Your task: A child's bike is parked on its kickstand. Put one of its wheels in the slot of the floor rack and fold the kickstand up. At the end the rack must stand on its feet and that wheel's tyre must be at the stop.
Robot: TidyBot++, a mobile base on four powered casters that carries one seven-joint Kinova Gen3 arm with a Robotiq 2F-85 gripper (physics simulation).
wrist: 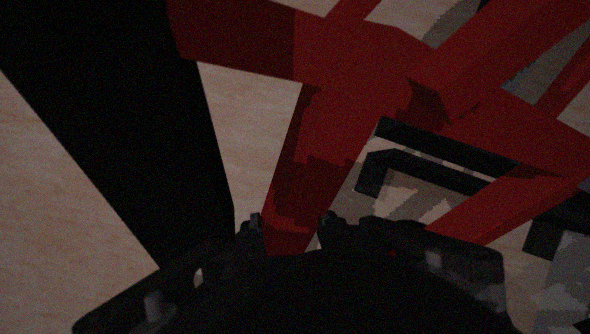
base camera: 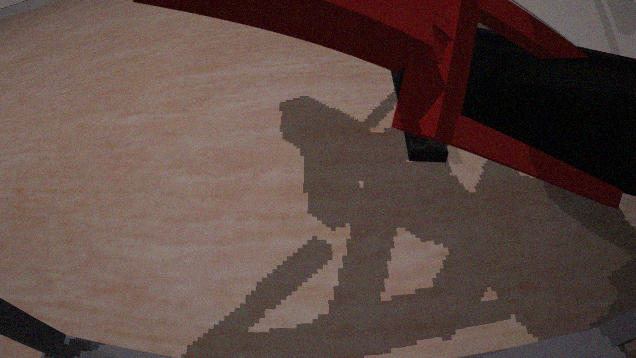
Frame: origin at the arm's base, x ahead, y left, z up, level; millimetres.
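Where they show: gripper, fingertip midpoint: point(wrist: 288, 221).
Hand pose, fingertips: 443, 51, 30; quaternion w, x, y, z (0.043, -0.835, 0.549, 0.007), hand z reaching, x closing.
Note:
After its pixels a point has its place, as x, y, z.
The bike's red frame point(base camera: 425, 85) @[264, -51, -142] point(wrist: 350, 55) @[532, 50, 112] crosses the upper right of the base view and much of the wrist view. A black wheel point(base camera: 545, 105) @[253, -130, -142] point(wrist: 115, 130) shows at the right of the base view and the left of the wrist view. My gripper point(wrist: 288, 221) @[443, 51, 30] is shut on a red bar of the frame; it does not show in the base view. Black angular bars, apparently the floor rack point(base camera: 427, 149) @[466, -144, -376] point(wrist: 430, 175) @[546, -236, -282], lie beyond and below the frame, partly hidden by it. The slot, the stop and the kickstand cannot be made out.
Wood-patterned floor point(base camera: 150, 175) @[445, 284, -396] point(wrist: 60, 225) @[158, 613, -396] lies around and below the bike, with broad dark shadows across it. A dark bar point(base camera: 30, 325) shows at the lower left of the base view. A grey surface point(wrist: 570, 280) @[399, -679, -351] shows at the lower right of the wrist view.

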